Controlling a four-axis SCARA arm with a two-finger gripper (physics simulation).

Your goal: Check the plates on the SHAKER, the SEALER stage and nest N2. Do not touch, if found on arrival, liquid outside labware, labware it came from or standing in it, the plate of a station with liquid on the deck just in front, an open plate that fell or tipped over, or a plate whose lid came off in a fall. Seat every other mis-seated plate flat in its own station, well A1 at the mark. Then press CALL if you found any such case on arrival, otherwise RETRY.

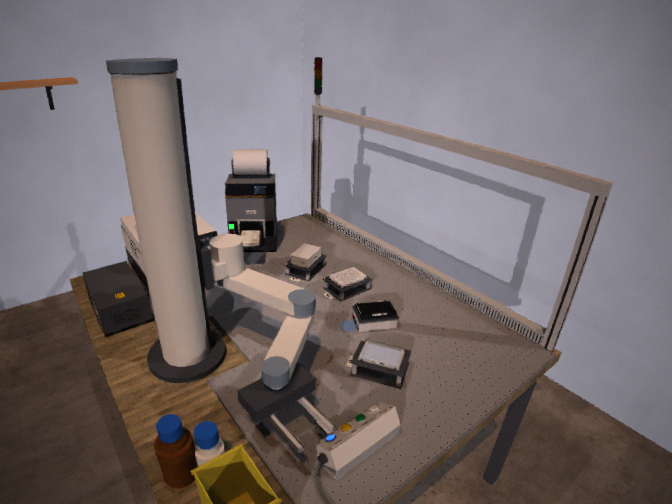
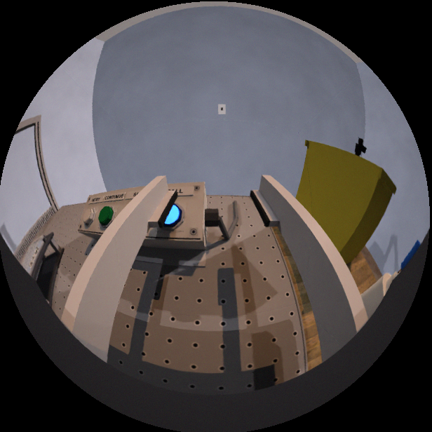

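My gripper (image 1: 315, 442) (image 2: 213, 183) is shut with nothing between its fingers, which still stand apart. It is low at the control box; one finger partly covers the lit blue CALL button (image 1: 330, 437) (image 2: 173, 215). The sealer (image 1: 250, 203) holds a pale plate (image 1: 250, 237) at its opening. A blue liquid patch (image 1: 349, 326) lies on the deck in front of a black-topped white unit (image 1: 374, 311). Pale plates (image 1: 306, 253) (image 1: 347, 277) (image 1: 382, 354) rest on three dark stands. Station labels and A1 marks are too small to read.
The control box (image 1: 360, 442) (image 2: 197, 205) has a green button (image 1: 360, 417) (image 2: 106, 215) and a cable. A yellow bin (image 1: 236, 469) (image 2: 332, 200) and blue-capped bottles (image 1: 174, 455) (image 1: 208, 444) stand at the near left. A framed screen (image 1: 461, 143) runs along the far edge.
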